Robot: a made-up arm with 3 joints. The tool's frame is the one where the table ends. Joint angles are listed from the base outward.
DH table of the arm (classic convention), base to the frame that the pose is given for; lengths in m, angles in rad. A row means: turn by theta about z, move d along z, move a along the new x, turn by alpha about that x. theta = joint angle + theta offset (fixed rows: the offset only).
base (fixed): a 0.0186  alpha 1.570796  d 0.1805  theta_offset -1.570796
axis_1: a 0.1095  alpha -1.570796  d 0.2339  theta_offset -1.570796
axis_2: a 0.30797  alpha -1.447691  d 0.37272  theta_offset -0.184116
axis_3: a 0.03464  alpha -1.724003  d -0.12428  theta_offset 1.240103
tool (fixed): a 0  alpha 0  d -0.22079  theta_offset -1.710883
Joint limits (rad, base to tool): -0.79..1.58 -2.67..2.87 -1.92..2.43
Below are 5 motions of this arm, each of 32 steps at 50 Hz.
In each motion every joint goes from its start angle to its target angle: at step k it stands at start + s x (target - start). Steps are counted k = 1, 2, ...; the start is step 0. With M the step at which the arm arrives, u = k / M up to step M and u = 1 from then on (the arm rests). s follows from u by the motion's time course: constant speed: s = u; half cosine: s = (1 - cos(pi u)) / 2; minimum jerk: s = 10 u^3 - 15 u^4 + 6 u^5.
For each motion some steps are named. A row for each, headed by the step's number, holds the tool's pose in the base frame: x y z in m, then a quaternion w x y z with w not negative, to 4 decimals.
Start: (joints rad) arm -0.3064 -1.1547 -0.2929
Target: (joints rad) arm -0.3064 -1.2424 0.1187
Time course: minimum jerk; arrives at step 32
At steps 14, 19, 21, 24, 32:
14: -0.7616 -0.3919 -0.0587 0.8227 -0.1229 0.5361 0.1439
19: -0.7674 -0.3707 -0.0424 0.8182 -0.0819 0.5587 0.1083
21: -0.7687 -0.3630 -0.0364 0.8159 -0.0674 0.5663 0.0952
24: -0.7697 -0.3539 -0.0291 0.8126 -0.0504 0.5751 0.0795
32: -0.7701 -0.3461 -0.0228 0.8095 -0.0361 0.5823 0.0659

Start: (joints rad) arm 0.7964 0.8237 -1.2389
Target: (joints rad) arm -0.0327 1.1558 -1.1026
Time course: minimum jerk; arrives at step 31
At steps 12, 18, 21, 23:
12: -0.0836 -0.7444 0.1009 0.4542 -0.7815 -0.3830 -0.1907
18: -0.0370 -0.6849 -0.0929 0.5624 -0.6711 -0.4001 -0.2707
21: -0.0166 -0.6415 -0.1694 0.6024 -0.6165 -0.4026 -0.3081
23: -0.0061 -0.6153 -0.2063 0.6212 -0.5869 -0.4027 -0.3279

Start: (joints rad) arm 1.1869 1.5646 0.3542
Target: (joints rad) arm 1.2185 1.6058 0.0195
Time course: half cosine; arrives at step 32
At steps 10, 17, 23, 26, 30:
10: 0.2694 -0.4129 0.3883 0.6230 -0.3466 -0.6366 0.2939
17: 0.2726 -0.4159 0.4160 0.5910 -0.3822 -0.6557 0.2734
23: 0.2732 -0.4176 0.4389 0.5634 -0.4100 -0.6702 0.2557
26: 0.2730 -0.4181 0.4473 0.5529 -0.4199 -0.6753 0.2490
30: 0.2726 -0.4184 0.4537 0.5449 -0.4272 -0.6791 0.2439

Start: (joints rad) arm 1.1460 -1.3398 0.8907
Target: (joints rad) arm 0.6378 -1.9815 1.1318
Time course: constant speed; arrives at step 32
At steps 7, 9, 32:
7: -0.6918 -0.1212 0.3626 0.6413 -0.2571 0.4031 -0.6001
9: -0.6846 -0.1108 0.3667 0.6314 -0.2415 0.4195 -0.6059
32: -0.5562 -0.0516 0.4418 0.4755 -0.1043 0.6004 -0.6345

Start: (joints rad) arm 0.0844 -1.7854 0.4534
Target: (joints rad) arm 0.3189 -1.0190 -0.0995
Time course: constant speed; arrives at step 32
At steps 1, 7, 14, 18, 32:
1: -0.6887 -0.3074 0.3662 0.6138 -0.1096 0.7663 -0.1551
7: -0.7264 -0.3297 0.3182 0.6652 -0.1471 0.7201 -0.1316
14: -0.7559 -0.3633 0.2586 0.7162 -0.1999 0.6603 -0.1056
18: -0.7654 -0.3861 0.2245 0.7403 -0.2338 0.6236 -0.0916
32: -0.7548 -0.4826 0.1168 0.7928 -0.3686 0.4829 -0.0492

